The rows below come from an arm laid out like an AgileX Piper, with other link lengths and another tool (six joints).
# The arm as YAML. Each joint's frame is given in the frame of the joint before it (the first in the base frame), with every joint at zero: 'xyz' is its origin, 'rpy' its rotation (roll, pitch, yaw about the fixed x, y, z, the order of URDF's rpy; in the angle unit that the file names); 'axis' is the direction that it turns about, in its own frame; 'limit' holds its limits. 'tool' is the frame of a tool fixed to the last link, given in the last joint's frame.
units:
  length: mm
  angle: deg
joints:
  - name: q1
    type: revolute
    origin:
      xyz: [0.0, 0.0, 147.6]
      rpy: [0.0, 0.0, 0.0]
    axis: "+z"
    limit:
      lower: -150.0
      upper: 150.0
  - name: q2
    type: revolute
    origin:
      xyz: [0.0, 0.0, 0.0]
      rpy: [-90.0, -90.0, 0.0]
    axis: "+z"
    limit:
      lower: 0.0
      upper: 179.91
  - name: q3
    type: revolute
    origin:
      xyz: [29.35, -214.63, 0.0]
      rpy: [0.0, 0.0, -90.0]
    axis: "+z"
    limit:
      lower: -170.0
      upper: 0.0
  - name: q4
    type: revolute
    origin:
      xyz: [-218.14, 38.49, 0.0]
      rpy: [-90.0, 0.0, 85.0]
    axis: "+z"
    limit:
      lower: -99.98
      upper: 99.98
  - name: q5
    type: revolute
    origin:
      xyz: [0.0, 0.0, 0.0]
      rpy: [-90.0, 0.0, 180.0]
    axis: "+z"
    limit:
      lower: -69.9
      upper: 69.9
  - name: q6
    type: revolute
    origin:
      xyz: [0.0, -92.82, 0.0]
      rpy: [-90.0, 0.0, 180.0]
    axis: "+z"
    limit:
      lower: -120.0
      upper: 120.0
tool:
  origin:
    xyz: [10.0, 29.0, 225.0]
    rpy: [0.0, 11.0, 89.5]
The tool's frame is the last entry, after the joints.
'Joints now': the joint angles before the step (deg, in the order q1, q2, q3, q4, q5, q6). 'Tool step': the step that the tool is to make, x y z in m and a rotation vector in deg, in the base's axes. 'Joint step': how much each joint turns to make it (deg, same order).
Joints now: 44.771 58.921 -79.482 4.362 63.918 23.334
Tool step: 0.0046 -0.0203 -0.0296 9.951 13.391 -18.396
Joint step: 0.014 -0.847 4.536 -4.373 -2.064 26.348
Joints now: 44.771 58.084 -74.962 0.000 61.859 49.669
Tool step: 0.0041 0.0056 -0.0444 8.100 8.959 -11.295
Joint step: -0.003 -0.001 10.121 -1.004 -9.340 17.113
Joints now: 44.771 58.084 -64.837 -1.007 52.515 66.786
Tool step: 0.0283 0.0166 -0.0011 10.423 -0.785 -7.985
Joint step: 0.022 -0.003 8.112 -4.129 -15.575 13.778
